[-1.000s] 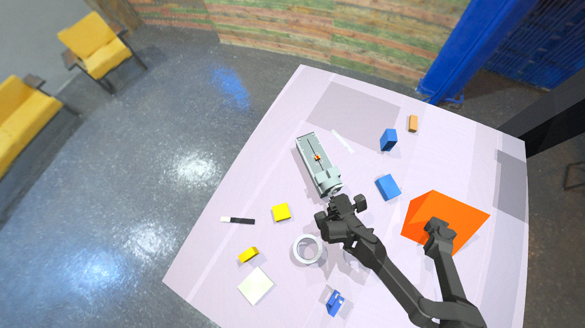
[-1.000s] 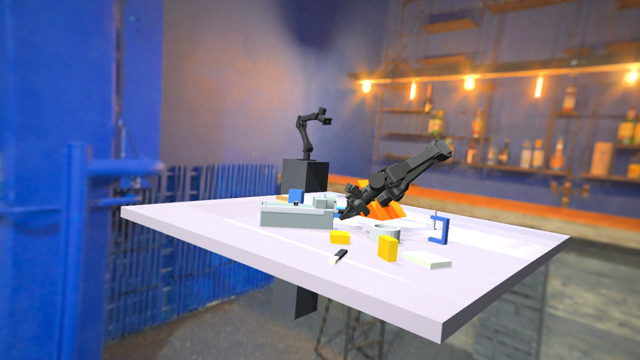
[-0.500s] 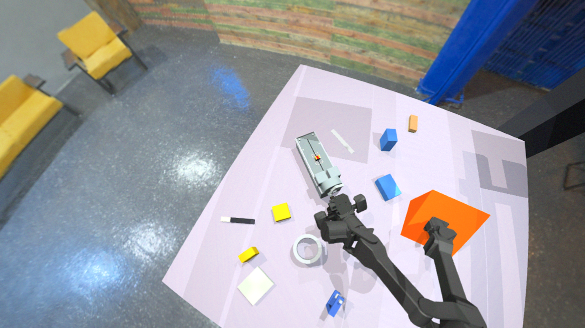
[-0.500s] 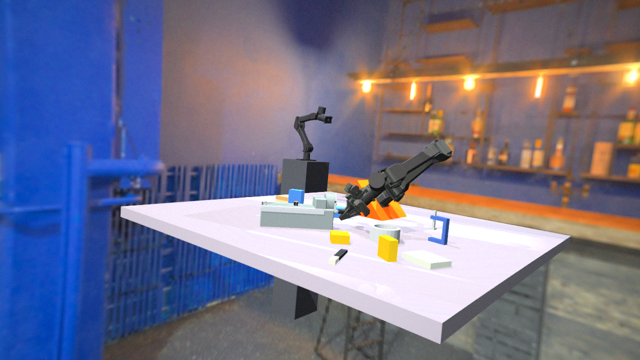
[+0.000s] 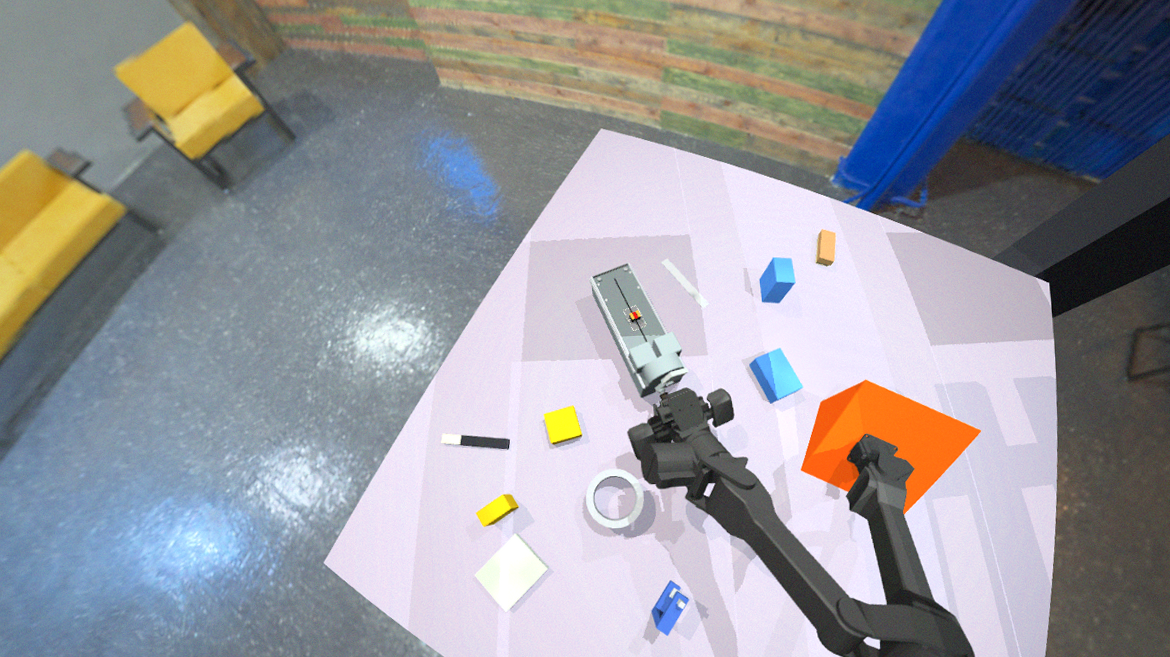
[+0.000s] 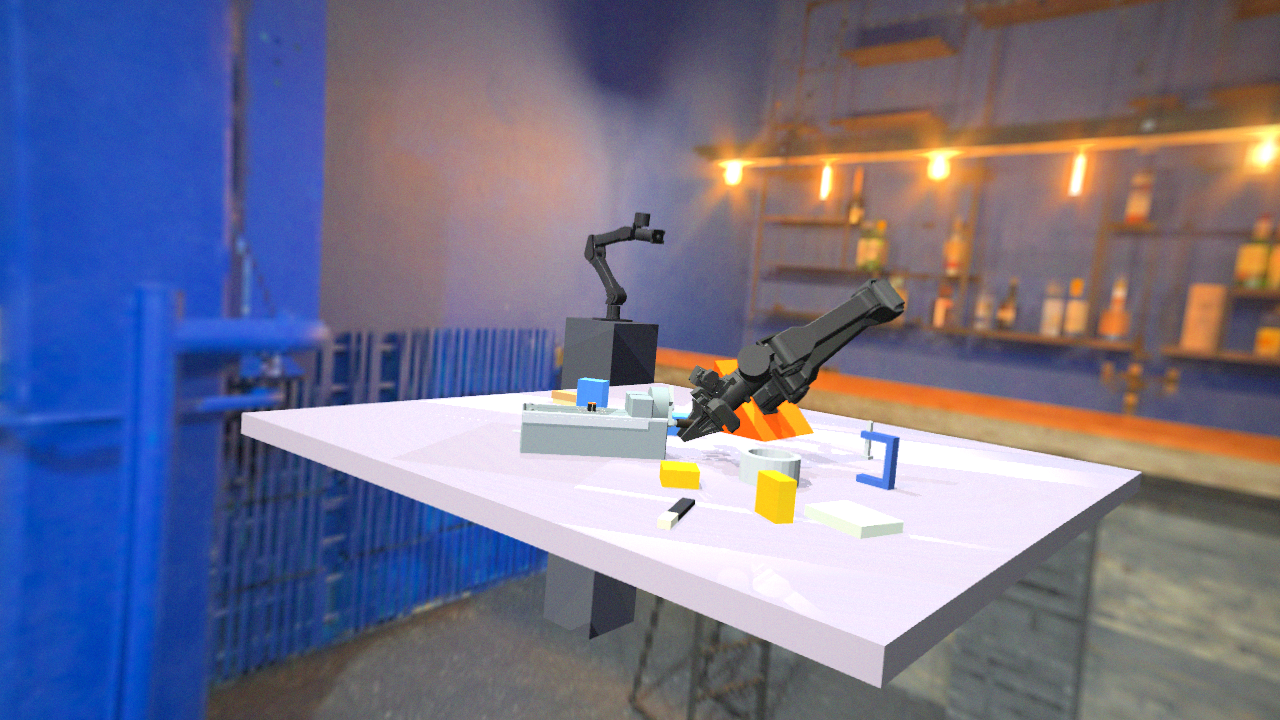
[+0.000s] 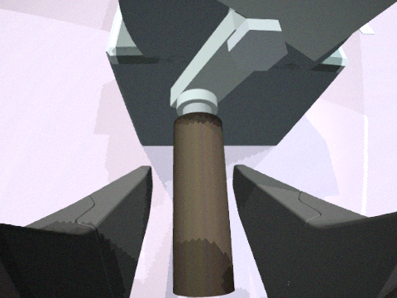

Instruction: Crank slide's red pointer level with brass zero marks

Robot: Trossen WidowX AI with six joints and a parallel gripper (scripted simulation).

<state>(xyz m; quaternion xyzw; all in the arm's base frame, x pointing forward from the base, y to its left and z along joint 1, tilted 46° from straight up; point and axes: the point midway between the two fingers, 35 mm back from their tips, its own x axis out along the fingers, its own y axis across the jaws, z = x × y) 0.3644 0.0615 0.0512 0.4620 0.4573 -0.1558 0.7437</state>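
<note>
Right now the brown crank handle is 1 cm behind my gripper tip, 1 cm to the left of it and 3 cm above it. Also, from my gripper tip: metal strip 6 cm ahead, 29 cm to the right, 3 cm below; then blue clamp 15 cm behind, 32 cm to the left, 2 cm above; then red pointer 12 cm ahead, 12 cm to the right, 5 cm above.
</note>
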